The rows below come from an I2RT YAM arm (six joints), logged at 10 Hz.
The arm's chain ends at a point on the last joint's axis. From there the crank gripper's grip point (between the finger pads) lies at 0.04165 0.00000 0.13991 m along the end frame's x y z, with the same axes.
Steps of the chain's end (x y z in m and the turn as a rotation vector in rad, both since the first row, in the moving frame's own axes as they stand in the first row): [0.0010, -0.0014, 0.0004, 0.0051, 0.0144, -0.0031]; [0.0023, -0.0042, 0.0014, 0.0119, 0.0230, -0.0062]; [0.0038, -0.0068, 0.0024, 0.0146, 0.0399, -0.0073]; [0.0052, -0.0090, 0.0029, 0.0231, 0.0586, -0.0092]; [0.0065, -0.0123, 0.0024, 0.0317, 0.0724, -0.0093]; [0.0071, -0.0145, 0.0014, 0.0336, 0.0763, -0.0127]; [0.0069, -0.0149, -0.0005, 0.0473, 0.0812, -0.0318]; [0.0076, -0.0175, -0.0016, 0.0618, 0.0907, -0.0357]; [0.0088, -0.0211, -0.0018, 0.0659, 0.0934, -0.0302]
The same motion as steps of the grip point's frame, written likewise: [0.0030, -0.0022, -0.0002, 0.0051, 0.0144, -0.0031]; [0.0055, -0.0061, 0.0004, 0.0119, 0.0230, -0.0062]; [0.0093, -0.0092, 0.0006, 0.0146, 0.0399, -0.0073]; [0.0133, -0.0126, 0.0002, 0.0231, 0.0586, -0.0092]; [0.0165, -0.0171, -0.0011, 0.0317, 0.0724, -0.0093]; [0.0176, -0.0197, -0.0023, 0.0336, 0.0763, -0.0127]; [0.0180, -0.0229, -0.0045, 0.0473, 0.0812, -0.0318]; [0.0199, -0.0277, -0.0063, 0.0618, 0.0907, -0.0357]; [0.0215, -0.0316, -0.0066, 0.0659, 0.0934, -0.0302]
